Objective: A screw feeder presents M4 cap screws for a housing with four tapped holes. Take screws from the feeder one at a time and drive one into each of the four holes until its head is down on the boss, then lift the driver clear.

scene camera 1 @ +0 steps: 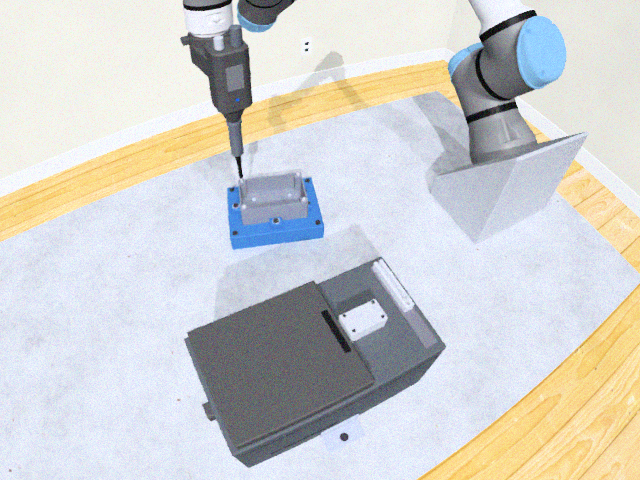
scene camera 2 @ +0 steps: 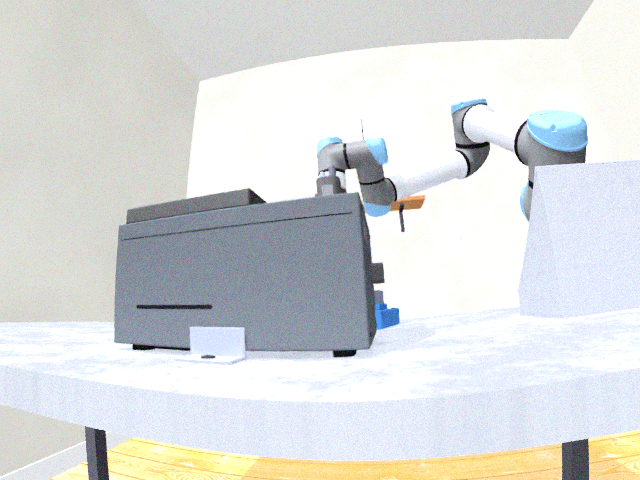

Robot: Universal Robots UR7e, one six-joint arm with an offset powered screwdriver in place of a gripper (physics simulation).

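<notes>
The grey open-topped housing sits in the blue fixture. My powered screwdriver points down, its thin black bit ending at the housing's back left corner boss in scene camera 1. Whether a screw is on the bit is too small to tell. In scene camera 2 the driver's upper body shows above the feeder, and its bit is hidden. Small pale round spots show at the housing's other corners; I cannot tell whether they are screw heads. The dark screw feeder stands in the foreground, with a white block in its recess.
A large pale angled panel stands by the arm's base at the right. A small pale bracket with a dark spot lies against the feeder's near side. An orange piece shows beside the arm's wrist in scene camera 2.
</notes>
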